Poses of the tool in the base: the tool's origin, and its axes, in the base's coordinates. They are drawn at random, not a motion.
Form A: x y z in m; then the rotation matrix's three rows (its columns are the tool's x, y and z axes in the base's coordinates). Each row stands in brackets.
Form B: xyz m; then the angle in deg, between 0 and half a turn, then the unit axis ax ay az. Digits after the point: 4 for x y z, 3 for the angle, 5 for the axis.
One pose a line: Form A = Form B
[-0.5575, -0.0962, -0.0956], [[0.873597, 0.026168, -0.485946], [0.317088, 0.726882, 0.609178], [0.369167, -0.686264, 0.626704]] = -0.5575, -0.0962, -0.0956, 52.150, -0.82029, -0.54147, 0.18421
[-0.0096, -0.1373, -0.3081], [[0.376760, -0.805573, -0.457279], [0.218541, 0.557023, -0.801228], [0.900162, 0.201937, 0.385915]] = -0.0096, -0.1373, -0.3081, 80.802, 0.50812, -0.68756, 0.51873
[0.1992, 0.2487, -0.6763], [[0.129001, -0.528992, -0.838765], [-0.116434, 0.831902, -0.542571], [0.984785, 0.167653, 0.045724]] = 0.1992, 0.2487, -0.6763, 89.810, 0.35511, -0.91178, 0.20628
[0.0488, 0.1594, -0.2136], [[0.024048, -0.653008, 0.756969], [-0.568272, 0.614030, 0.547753], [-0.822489, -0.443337, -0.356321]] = 0.0488, 0.1594, -0.2136, 111.046, -0.53097, 0.84618, 0.04540
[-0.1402, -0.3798, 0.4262], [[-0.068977, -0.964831, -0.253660], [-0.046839, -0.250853, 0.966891], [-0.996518, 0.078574, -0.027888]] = -0.1402, -0.3798, 0.4262, 132.366, -0.60114, 0.50271, 0.62122
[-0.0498, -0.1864, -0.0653], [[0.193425, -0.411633, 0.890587], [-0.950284, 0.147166, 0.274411], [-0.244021, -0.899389, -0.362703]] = -0.0498, -0.1864, -0.0653, 120.734, -0.68280, 0.66000, -0.31333
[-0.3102, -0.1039, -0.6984], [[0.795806, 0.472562, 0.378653], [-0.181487, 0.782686, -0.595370], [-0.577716, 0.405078, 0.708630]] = -0.3102, -0.1039, -0.6984, 49.942, 0.65355, 0.62476, -0.42726
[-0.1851, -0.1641, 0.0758], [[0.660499, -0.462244, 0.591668], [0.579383, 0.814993, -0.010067], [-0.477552, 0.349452, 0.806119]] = -0.1851, -0.1641, 0.0758, 50.148, 0.23415, 0.69638, 0.67840
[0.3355, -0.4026, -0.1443], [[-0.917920, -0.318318, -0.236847], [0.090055, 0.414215, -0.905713], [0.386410, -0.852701, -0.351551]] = 0.3355, -0.4026, -0.1443, 158.068, 0.07096, -0.83433, 0.54667
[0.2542, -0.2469, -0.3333], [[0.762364, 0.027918, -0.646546], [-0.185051, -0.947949, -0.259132], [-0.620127, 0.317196, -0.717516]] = 0.2542, -0.2469, -0.3333, 162.092, 0.93714, -0.04296, -0.34630
